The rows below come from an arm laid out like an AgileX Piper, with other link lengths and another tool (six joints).
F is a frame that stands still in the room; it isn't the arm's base.
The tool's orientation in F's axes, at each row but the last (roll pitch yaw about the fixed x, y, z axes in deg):
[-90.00 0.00 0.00]
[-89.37 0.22 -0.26]
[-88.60 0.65 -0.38]
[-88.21 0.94 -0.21]
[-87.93 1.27 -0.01]
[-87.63 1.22 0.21]
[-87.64 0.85 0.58]
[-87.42 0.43 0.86]
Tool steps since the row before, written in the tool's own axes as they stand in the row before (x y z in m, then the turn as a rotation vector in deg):
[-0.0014 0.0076 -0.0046 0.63 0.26 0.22]
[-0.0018 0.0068 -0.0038 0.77 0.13 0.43]
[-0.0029 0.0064 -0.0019 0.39 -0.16 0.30]
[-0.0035 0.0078 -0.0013 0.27 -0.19 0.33]
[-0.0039 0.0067 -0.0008 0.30 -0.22 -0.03]
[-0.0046 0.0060 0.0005 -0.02 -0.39 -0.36]
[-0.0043 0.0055 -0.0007 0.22 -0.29 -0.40]
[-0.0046 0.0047 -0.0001 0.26 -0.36 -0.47]
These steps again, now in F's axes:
[-0.0014 -0.0046 -0.0076 0.63 0.22 -0.26]
[-0.0018 -0.0037 -0.0068 0.77 0.43 -0.13]
[-0.0030 -0.0017 -0.0064 0.39 0.29 0.16]
[-0.0036 -0.0010 -0.0078 0.27 0.32 0.20]
[-0.0040 -0.0006 -0.0066 0.30 -0.04 0.21]
[-0.0047 0.0007 -0.0059 -0.01 -0.38 0.38]
[-0.0044 -0.0005 -0.0055 0.23 -0.41 0.27]
[-0.0046 0.0000 -0.0047 0.27 -0.48 0.34]

